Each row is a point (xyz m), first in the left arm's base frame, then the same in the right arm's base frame.
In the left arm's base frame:
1: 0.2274 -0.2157 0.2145
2: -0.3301 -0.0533 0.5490
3: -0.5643 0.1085 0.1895
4: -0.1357 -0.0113 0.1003
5: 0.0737 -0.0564 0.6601
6: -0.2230 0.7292 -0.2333
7: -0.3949 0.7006 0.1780
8: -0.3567 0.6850 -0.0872
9: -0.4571 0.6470 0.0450
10: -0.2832 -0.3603 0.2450
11: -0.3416 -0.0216 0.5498
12: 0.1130 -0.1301 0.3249
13: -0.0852 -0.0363 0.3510
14: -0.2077 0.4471 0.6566
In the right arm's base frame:
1: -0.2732 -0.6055 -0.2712
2: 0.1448 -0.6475 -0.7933
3: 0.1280 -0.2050 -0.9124
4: -0.1503 -0.3226 -0.5737
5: -0.1290 -0.9190 -0.6297
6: -0.6140 0.1090 -1.0894
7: -0.3542 -0.1902 -1.2955
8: -0.4465 0.0292 -1.1715
9: -0.3117 -0.0515 -1.2372
10: 0.2078 -0.4346 -0.4197
11: 0.1350 -0.6392 -0.8245
12: -0.2069 -0.6448 -0.4345
13: -0.1051 -0.5719 -0.6164
14: -0.2148 -0.7313 -1.1683

